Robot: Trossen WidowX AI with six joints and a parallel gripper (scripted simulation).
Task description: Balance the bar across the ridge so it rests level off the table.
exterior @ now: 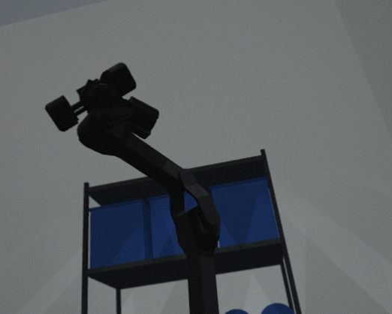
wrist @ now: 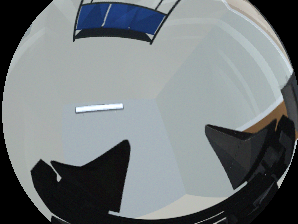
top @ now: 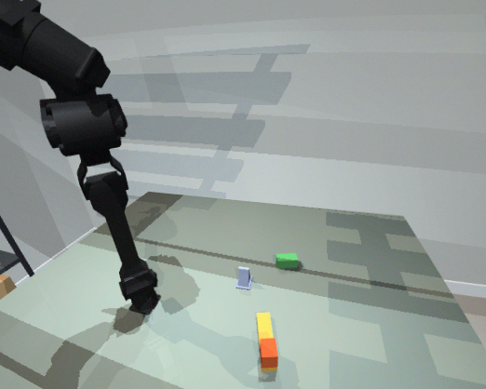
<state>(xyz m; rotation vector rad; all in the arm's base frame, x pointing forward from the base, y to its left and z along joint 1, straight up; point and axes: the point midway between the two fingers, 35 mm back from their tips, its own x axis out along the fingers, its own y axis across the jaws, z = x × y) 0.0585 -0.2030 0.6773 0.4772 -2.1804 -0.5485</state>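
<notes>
The bar is 680 mm below my gripper tip, 320 mm ahead of it and 170 mm to the left of it. From my gripper tip the other things lie so: green block (680 mm below, 470 mm to the left, 330 mm ahead).
</notes>
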